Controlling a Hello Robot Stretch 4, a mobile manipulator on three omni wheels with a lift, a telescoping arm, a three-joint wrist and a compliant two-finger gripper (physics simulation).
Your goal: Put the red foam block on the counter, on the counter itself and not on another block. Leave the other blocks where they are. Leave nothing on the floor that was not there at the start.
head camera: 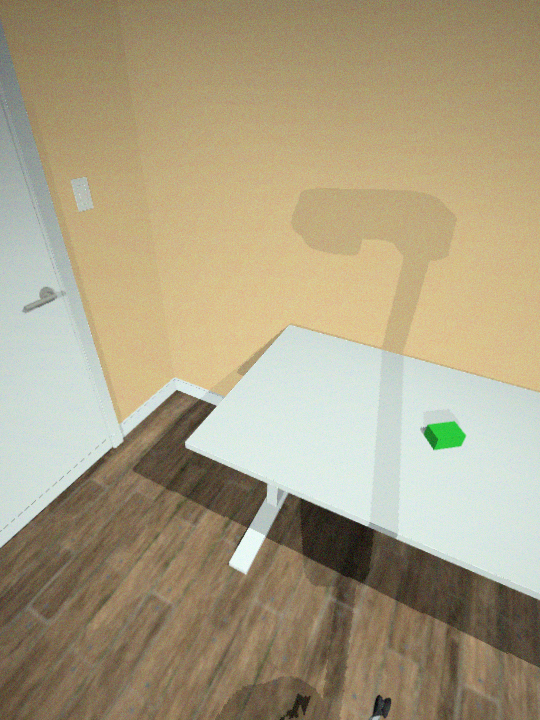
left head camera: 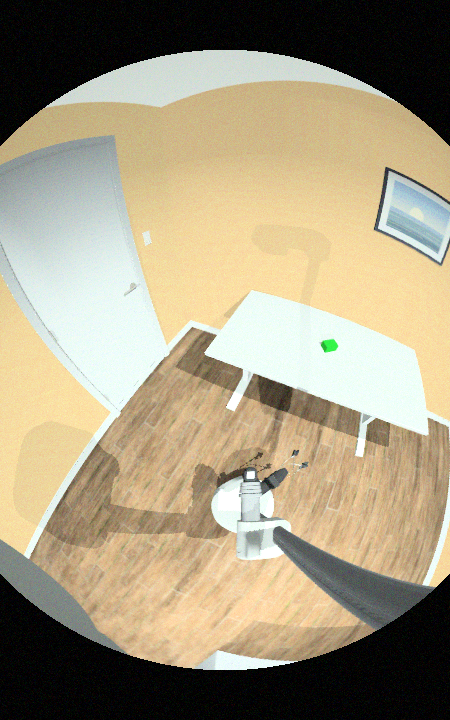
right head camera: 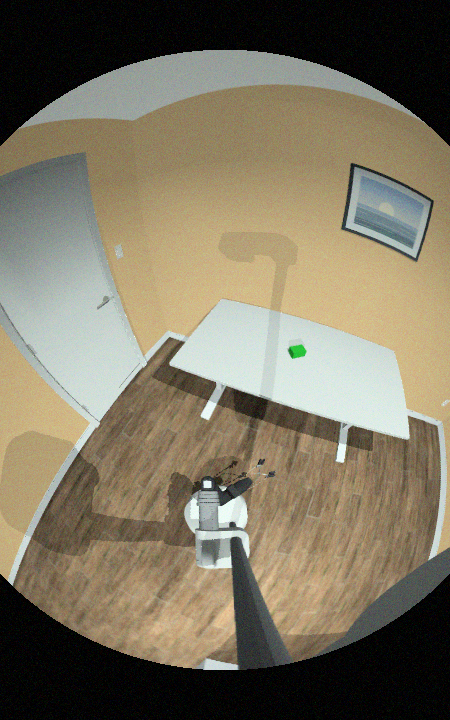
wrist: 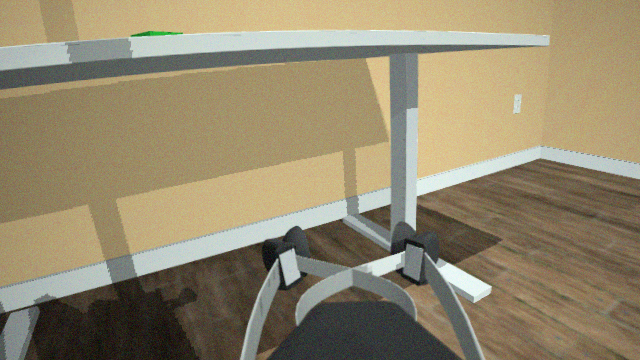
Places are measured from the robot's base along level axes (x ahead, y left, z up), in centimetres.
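Where they show: gripper, fingertip midpoint: (left head camera: 302, 455) (right head camera: 269, 465) (wrist: 349, 244).
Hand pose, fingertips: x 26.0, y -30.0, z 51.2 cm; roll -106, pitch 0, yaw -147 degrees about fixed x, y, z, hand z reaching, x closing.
Note:
After its pixels a point has its place.
The red foam block does not show in any view. A green block (head camera: 444, 435) {x 83.7, y -51.9, z 73.7 cm} (left head camera: 329, 345) {x 83.5, y -52.0, z 73.7 cm} (right head camera: 297, 351) {x 83.3, y -52.5, z 73.7 cm} (wrist: 157, 33) {x 82.3, y -51.4, z 73.3 cm} lies on a white table (head camera: 290, 407) {x 98.5, y -8.1, z 69.2 cm} (left head camera: 254, 329) {x 101.2, y -7.2, z 69.2 cm} (right head camera: 228, 339) {x 99.8, y -12.6, z 69.2 cm} (wrist: 300, 39) {x 46.6, y -52.4, z 67.9 cm}. My gripper (left head camera: 299, 459) {x 26.0, y -30.0, z 51.2 cm} (right head camera: 266, 468) {x 26.0, y -30.0, z 51.2 cm} (wrist: 349, 244) {x 26.0, y -30.0, z 51.2 cm} is open, its two dark fingertips apart with nothing between them. It is in front of the table, apart from it, and the wrist view looks at the table's front edge and underside. In the head camera view, one fingertip shows at the bottom edge. I cannot make out a separate counter.
The table's legs (head camera: 255, 532) (left head camera: 361, 440) (right head camera: 342, 443) (wrist: 404, 140) {x 56.0, y -114.5, z 39.8 cm} stand on the wood floor. A closed door (head camera: 34, 378) {x 120.0, y 90.2, z 60.2 cm} (left head camera: 79, 254) {x 107.5, y 96.5, z 131.9 cm} (right head camera: 58, 276) {x 109.3, y 95.5, z 126.4 cm} is at the left. A framed picture (left head camera: 416, 215) {x 107.3, y -103.0, z 163.6 cm} (right head camera: 387, 211) {x 106.9, y -103.7, z 163.2 cm} hangs on the wall. Part of a white surface (left head camera: 241, 661) (right head camera: 220, 664) shows at the bottom.

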